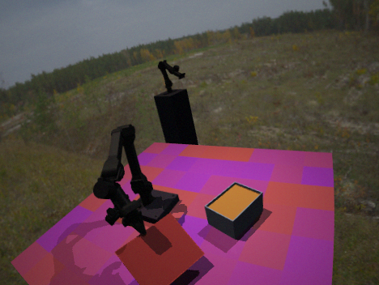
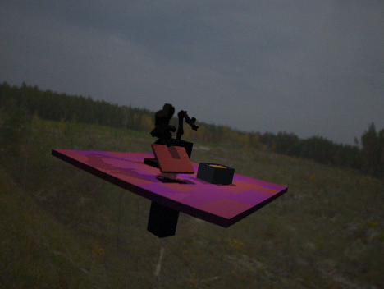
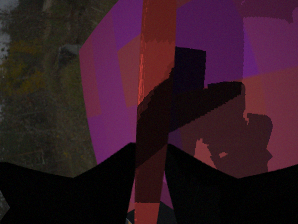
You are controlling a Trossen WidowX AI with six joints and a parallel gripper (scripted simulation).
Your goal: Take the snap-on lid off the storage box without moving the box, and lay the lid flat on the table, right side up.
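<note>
My gripper tip is 7 cm short of the red lid, 5 cm above it and 1 cm to the left of it. The rest, counted from my gripper tip: dark grey storage box (35 cm to the left, 12 cm below, 12 cm ahead).
</note>
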